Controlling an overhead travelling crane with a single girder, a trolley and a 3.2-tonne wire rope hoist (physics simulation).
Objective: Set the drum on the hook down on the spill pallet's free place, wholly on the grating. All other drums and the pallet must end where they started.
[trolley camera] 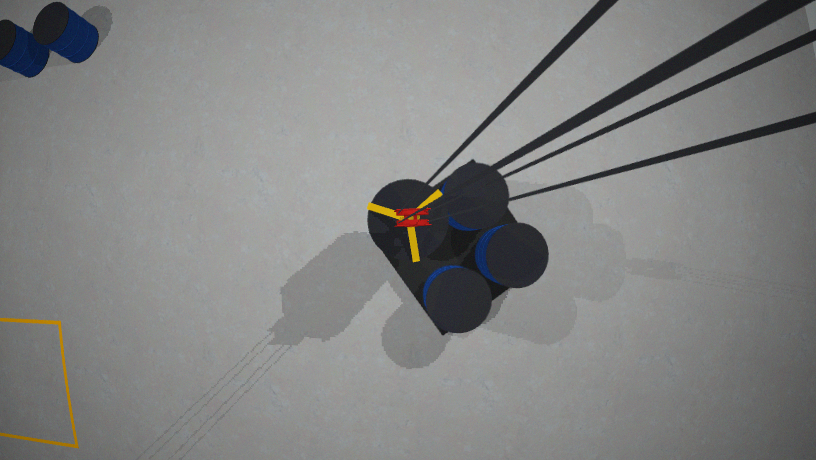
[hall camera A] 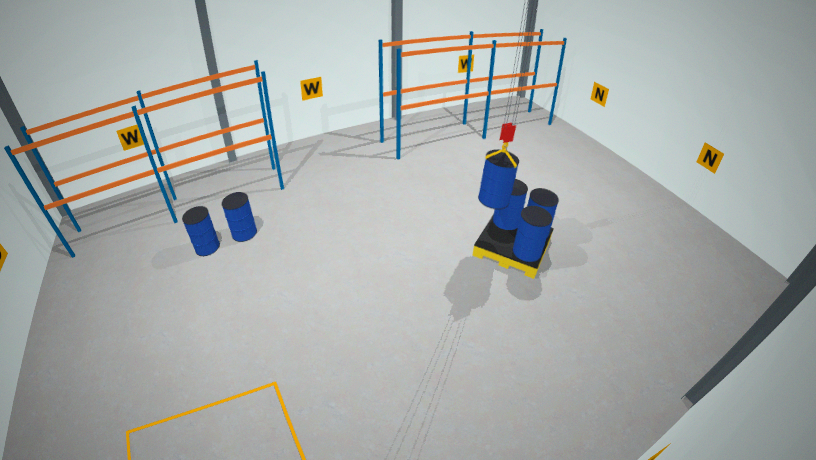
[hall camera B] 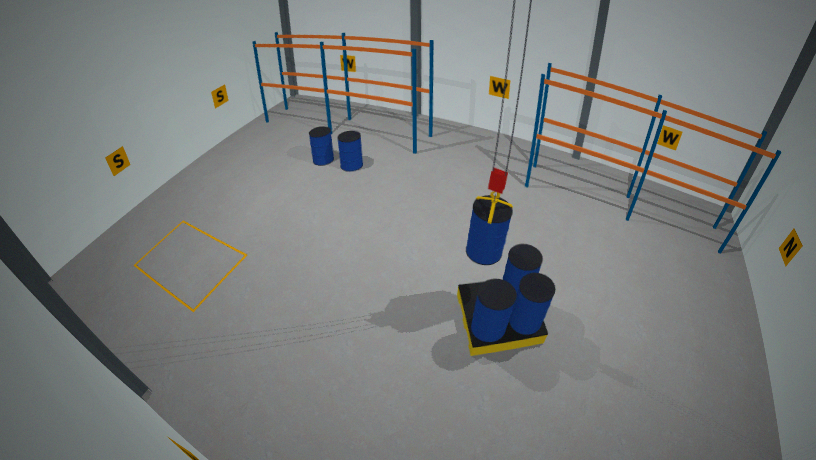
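My gripper [hall camera A: 502, 155] [hall camera B: 493, 206] [trolley camera: 410, 218], a yellow three-armed grab below the red hook block, is shut on a blue drum [hall camera A: 497, 185] [hall camera B: 486, 238] [trolley camera: 387, 235]. The drum hangs roughly upright in the air. In the trolley view it overlaps the upper left corner of the black-and-yellow spill pallet [hall camera A: 502, 262] [hall camera B: 508, 346] [trolley camera: 412, 275] and reaches past its edge. On the pallet stand a rear left drum [hall camera A: 507, 220] [hall camera B: 524, 260] [trolley camera: 480, 197], a far right drum [hall camera A: 543, 200] [hall camera B: 534, 302] [trolley camera: 512, 255] and a near drum [hall camera A: 533, 237] [hall camera B: 492, 314] [trolley camera: 458, 300]. Part of the free place is hidden by the hanging drum in the trolley view.
Two more blue drums, one [hall camera A: 201, 233] [hall camera B: 321, 148] [trolley camera: 25, 54] and another [hall camera A: 238, 218] [hall camera B: 350, 153] [trolley camera: 71, 34], stand on the floor near a rack [hall camera A: 200, 95] [hall camera B: 414, 102]. A second rack [hall camera A: 398, 114] [hall camera B: 646, 165] stands along the W wall. A yellow outline [hall camera A: 200, 408] [hall camera B: 214, 238] [trolley camera: 68, 384] marks the floor.
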